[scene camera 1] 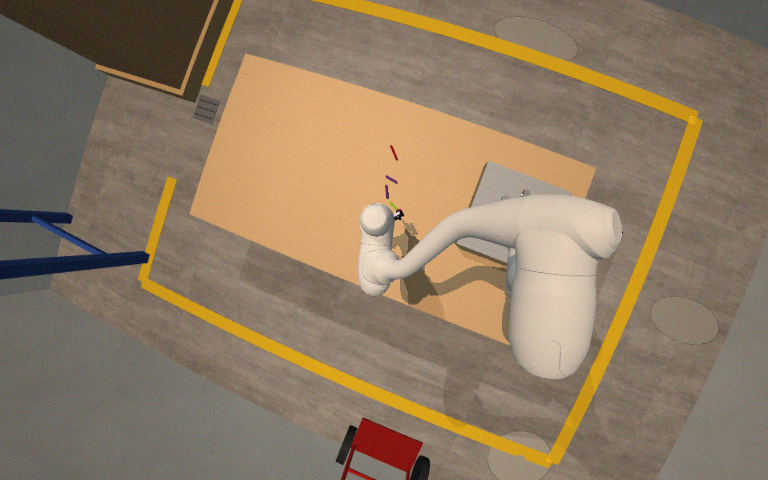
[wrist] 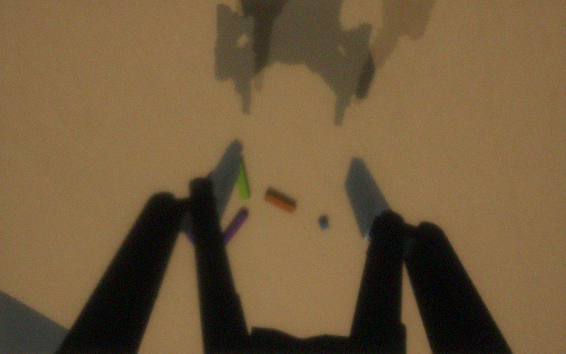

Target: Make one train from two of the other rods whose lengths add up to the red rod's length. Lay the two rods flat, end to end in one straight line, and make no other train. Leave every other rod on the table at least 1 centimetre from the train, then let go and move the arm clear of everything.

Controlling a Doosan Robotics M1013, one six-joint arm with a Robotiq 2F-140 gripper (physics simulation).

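Frame: origin at the arm's base, x up, y right, z ahead, level; centimetres.
Seen in the pictures: gripper, fingertip midpoint: (wrist: pixel 294 165).
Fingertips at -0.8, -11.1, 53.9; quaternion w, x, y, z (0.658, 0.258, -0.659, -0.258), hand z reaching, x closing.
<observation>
Pixels of each thing's top centre, then the offset from my fingertips to it, as dx, dy, dz. "pt": a spot on its surface instead. Level surfaces: height alone.
- red rod at its top centre: (scene camera 1: pixel 393 152) -6.4, +32.6, +4.9
- purple rod at a spot on its surface: (wrist: pixel 236 226) pt -6.4, +13.4, +4.6
- green rod at its top centre: (wrist: pixel 241 182) (scene camera 1: pixel 393 205) -6.4, +8.2, +0.3
- orange rod at its top centre: (wrist: pixel 280 204) -6.4, +6.7, +5.5
- small blue piece at its top centre: (wrist: pixel 324 226) -6.4, +4.6, +11.5
- tan table at its surface level: dx -7.4
The red rod (scene camera 1: pixel 393 152) lies farthest back. Two purple rods (scene camera 1: pixel 391 179) (scene camera 1: pixel 387 191) lie in front of it; one purple rod (wrist: pixel 236 226) shows beside the left finger in the wrist view, with another purple piece (wrist: pixel 189 230) mostly hidden. The green rod (scene camera 1: pixel 394 206) (wrist: pixel 244 182) lies flat, with a sliver of the magenta rod (wrist: pixel 240 148) at its far end, mostly hidden by that finger; any gap is unclear. An orange rod (wrist: pixel 281 200) and a small blue piece (wrist: pixel 324 222) lie apart, right of the green rod. My gripper (wrist: pixel 294 165) is open and empty above the table.
The tan table (scene camera 1: pixel 294 141) carries a grey plate (scene camera 1: pixel 484 183) near the arm's base. The arm (scene camera 1: pixel 487 217) reaches across the table, and its wrist hides tabletop beside the green rod. A dark cabinet (scene camera 1: pixel 141 39) stands at the back left, a red cart (scene camera 1: pixel 387 442) in front.
</observation>
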